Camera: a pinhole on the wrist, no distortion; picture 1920 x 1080 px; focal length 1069.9 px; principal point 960.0 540.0 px. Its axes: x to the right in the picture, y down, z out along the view. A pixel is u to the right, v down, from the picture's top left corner.
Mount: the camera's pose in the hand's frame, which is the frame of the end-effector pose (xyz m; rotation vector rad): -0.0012 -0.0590 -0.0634 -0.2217 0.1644 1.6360
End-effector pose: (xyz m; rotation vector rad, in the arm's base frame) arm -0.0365 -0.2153 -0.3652 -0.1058 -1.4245 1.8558
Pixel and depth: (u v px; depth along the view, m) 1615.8 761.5 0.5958
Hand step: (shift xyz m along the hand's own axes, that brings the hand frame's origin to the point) -0.1759 0.4275 0.4227
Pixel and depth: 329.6 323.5 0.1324
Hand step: 0.0250 -0.1007 0.0846
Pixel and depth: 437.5 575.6 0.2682
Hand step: -0.0131 -0.1222 0.2282
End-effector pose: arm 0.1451 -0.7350 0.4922 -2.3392 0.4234 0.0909
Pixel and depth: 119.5 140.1 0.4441
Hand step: 0.1684 -0.2775 0.4562
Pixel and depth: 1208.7 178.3 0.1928
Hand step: 0.0521 0.0356 0.1145
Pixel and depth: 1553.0 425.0 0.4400
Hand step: 0.0095 0.2860 0.3056
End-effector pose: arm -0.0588 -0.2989 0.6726 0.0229 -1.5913 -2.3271
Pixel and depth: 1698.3 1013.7 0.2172
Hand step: -0.1171 0.1306 0.1084
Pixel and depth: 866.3 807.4 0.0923
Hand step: -0.0278 -0.0465 0.0275
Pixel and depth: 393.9 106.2 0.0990
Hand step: 0.0380 -0.0829 0.0464
